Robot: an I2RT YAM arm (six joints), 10 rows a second.
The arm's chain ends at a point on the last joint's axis. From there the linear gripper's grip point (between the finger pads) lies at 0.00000 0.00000 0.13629 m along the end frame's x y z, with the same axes.
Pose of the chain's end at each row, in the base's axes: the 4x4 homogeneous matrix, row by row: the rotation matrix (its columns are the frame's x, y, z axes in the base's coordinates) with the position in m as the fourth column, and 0 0 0 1 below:
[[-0.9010 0.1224 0.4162 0.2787], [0.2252 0.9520 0.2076 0.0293], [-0.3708 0.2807 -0.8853 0.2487], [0 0 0 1]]
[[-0.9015 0.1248 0.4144 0.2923], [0.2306 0.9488 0.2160 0.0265], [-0.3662 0.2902 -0.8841 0.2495], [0 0 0 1]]
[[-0.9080 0.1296 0.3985 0.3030], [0.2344 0.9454 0.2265 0.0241], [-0.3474 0.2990 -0.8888 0.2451], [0 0 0 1]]
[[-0.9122 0.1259 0.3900 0.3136], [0.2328 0.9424 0.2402 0.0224], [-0.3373 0.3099 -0.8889 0.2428], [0 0 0 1]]
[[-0.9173 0.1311 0.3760 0.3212], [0.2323 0.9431 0.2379 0.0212], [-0.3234 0.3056 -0.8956 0.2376], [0 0 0 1]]
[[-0.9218 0.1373 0.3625 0.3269], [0.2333 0.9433 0.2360 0.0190], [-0.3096 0.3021 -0.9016 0.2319], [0 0 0 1]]
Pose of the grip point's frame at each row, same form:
[[-0.9010 0.1224 0.4162 0.3354], [0.2252 0.9520 0.2076 0.0576], [-0.3708 0.2807 -0.8853 0.1280], [0 0 0 1]]
[[-0.9015 0.1248 0.4144 0.3488], [0.2306 0.9488 0.2160 0.0559], [-0.3662 0.2902 -0.8841 0.1290], [0 0 0 1]]
[[-0.9080 0.1296 0.3985 0.3573], [0.2344 0.9454 0.2265 0.0550], [-0.3474 0.2990 -0.8888 0.1240], [0 0 0 1]]
[[-0.9122 0.1259 0.3900 0.3668], [0.2328 0.9424 0.2402 0.0551], [-0.3373 0.3099 -0.8889 0.1217], [0 0 0 1]]
[[-0.9173 0.1311 0.3760 0.3724], [0.2323 0.9431 0.2379 0.0536], [-0.3234 0.3056 -0.8956 0.1155], [0 0 0 1]]
[[-0.9218 0.1373 0.3625 0.3763], [0.2333 0.9433 0.2360 0.0512], [-0.3096 0.3021 -0.9016 0.1090], [0 0 0 1]]

